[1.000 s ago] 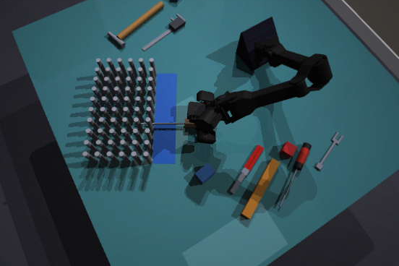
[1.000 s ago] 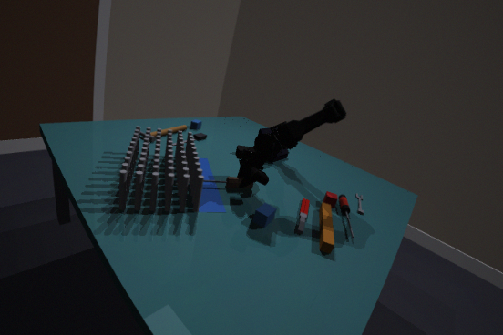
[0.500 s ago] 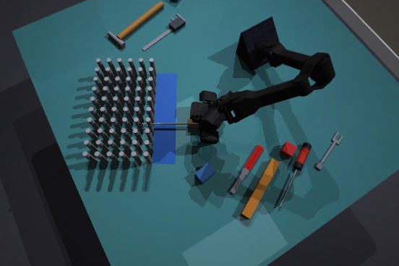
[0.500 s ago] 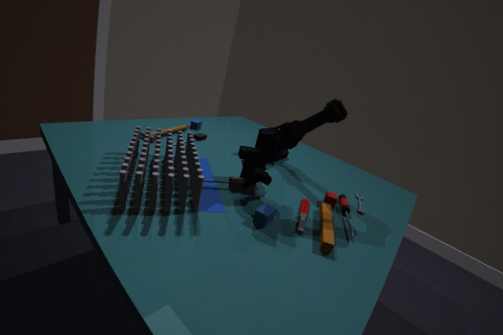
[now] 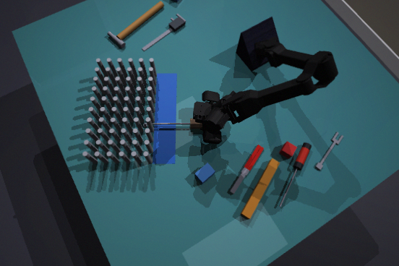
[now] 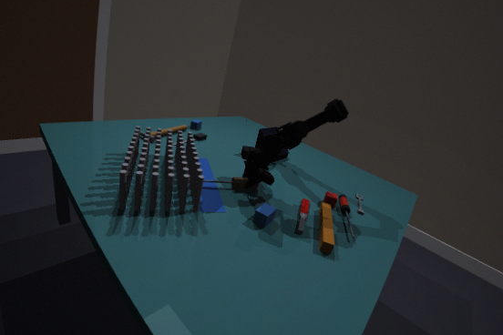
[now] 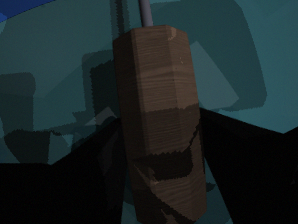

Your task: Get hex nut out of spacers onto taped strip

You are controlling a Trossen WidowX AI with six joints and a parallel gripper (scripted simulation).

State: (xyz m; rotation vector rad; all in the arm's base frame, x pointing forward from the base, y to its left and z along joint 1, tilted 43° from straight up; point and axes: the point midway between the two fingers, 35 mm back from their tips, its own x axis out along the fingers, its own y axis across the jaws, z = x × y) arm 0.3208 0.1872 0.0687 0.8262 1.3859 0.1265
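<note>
My gripper tip is now 11 cm short of the blue taped strip, 9 cm to the left of it and 1 cm above it. Also, from my gripper tip: orange bar (29 cm to the left, 9 cm behind, 1 cm above); then red cube (25 cm behind, 22 cm to the left, 1 cm above); then small fork tool (39 cm behind, 28 cm to the left, 1 cm below).
</note>
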